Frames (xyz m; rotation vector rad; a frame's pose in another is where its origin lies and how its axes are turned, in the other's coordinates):
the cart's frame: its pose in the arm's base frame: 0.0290 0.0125 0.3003 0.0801 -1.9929 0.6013
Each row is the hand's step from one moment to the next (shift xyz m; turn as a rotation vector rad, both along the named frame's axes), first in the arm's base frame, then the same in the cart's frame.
Working: the arm's base frame: its pose in the cart's frame: -0.2437 0.1115 0.1392 -0.0801 1.9929 -0.6013

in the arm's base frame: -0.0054 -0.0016 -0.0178 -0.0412 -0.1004 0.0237
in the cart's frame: -0.0128 0.0070 0.0116 0.0205 -0.0840 0.0697
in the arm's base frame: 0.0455 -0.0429 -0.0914 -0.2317 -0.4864 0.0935
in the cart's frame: -0.1084 -0.0169 0.0154 0.0969 -0.3893 0.3716
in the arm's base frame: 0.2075 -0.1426 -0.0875 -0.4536 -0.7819 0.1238
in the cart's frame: -0.2037 -0.1551 -0.0741 0.1728 -0.5909 0.6734
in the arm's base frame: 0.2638 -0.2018 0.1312 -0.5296 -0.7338 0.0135
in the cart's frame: -0.0569 -0.3067 -0.1738 0.1256 -0.4839 0.7544
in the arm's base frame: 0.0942 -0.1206 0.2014 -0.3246 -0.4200 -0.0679
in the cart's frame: 0.1016 -0.2104 -0.0970 0.0180 -0.2418 0.4771
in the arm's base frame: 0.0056 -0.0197 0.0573 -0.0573 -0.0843 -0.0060
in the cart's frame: 0.0421 -0.0406 -0.0168 0.0063 -0.0538 0.0865
